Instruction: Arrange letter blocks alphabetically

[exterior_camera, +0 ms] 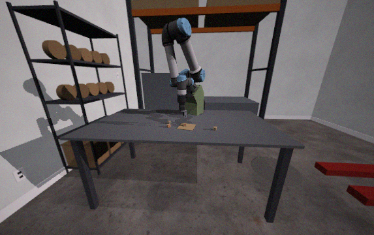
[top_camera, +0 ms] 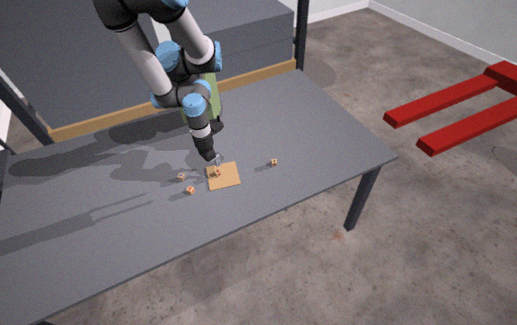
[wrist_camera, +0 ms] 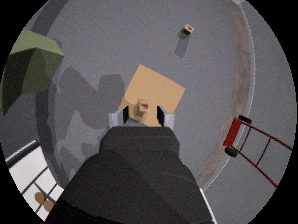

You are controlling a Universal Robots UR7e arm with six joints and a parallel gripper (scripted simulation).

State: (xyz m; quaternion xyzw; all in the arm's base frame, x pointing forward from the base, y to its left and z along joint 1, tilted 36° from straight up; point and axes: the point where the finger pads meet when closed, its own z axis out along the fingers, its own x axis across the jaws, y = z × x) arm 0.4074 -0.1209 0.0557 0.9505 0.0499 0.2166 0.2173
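My hand is 20 mm short of the tan mat, 10 mm to the right of it and 110 mm above it.
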